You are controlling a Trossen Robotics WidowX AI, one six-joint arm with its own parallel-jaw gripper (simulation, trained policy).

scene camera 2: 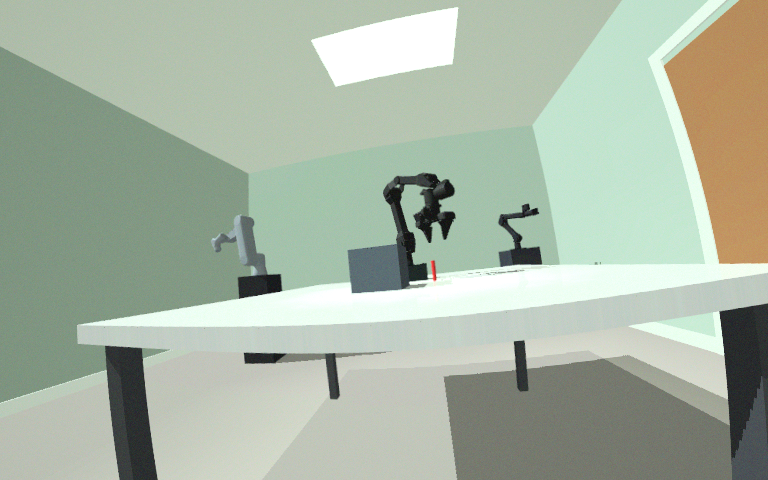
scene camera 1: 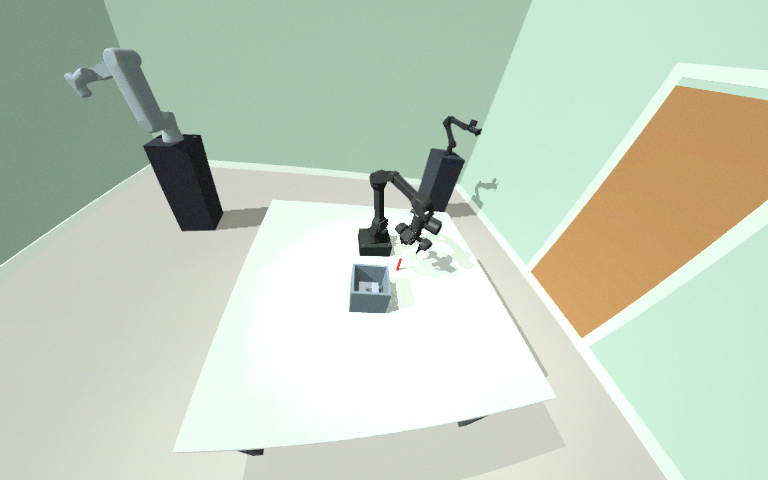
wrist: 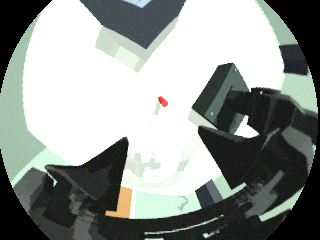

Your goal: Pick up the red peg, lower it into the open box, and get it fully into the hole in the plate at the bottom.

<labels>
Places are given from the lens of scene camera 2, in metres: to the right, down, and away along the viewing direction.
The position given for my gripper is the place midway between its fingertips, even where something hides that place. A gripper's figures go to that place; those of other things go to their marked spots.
my gripper (scene camera 2: 437, 241): 0.21, 0.01, 1.00
grey box (scene camera 2: 384, 268): 0.00, 0.09, 0.76
</labels>
